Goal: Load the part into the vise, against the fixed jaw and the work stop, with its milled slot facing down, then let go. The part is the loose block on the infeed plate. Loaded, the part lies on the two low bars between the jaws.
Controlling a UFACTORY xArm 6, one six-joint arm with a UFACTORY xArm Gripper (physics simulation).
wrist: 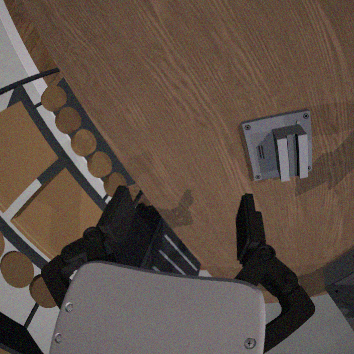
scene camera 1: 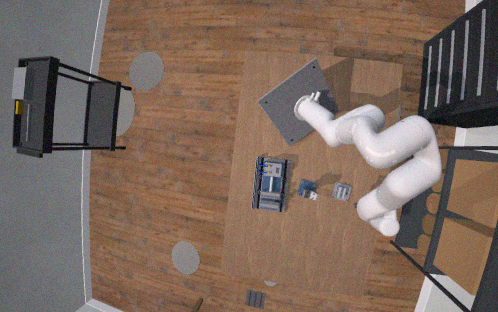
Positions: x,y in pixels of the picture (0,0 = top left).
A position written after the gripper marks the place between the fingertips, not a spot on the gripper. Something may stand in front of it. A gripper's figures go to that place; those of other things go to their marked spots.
Labels:
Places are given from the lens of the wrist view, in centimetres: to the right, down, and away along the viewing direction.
gripper [wrist: 183,202]: 1, 2, 14
infeed plate [wrist: 260,131]: 11, -6, 21

